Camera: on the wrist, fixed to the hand. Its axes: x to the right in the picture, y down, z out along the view.
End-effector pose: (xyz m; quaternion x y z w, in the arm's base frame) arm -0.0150 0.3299 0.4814 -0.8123 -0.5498 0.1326 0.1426
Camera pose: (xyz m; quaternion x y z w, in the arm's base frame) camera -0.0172 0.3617 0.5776 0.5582 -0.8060 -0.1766 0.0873
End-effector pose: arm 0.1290 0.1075 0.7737 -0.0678 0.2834 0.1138 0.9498
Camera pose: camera 0.1159 0.0474 0.6932 -0.3325 -0.0774 -0.9357 0.0891
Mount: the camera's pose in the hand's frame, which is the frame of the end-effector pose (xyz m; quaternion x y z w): 0.0232 -0.0495 -0.0853 0.0534 -0.0025 0.9983 0.0213
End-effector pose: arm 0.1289 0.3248 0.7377 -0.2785 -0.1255 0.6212 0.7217
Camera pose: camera 0.2194 0.3226 0.6921 0.0911 -0.3067 -0.7411 0.5902
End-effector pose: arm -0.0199 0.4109 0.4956 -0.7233 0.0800 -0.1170 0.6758
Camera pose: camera -0.0234 0.3264 0.5514 0.1003 0.7159 0.6697 0.1700
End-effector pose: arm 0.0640 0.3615 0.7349 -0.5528 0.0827 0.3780 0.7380
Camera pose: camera 0.1376 0.2923 0.7277 -0.1111 -0.5720 -0.7418 0.3319
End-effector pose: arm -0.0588 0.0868 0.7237 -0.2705 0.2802 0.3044 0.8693
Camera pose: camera -0.0373 0.0078 0.6640 -0.3212 -0.2901 -0.8600 0.2702
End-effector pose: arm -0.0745 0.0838 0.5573 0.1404 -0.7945 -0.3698 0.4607
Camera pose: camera -0.0215 -0.0024 0.5621 -0.7665 -0.1780 0.4942 0.3695
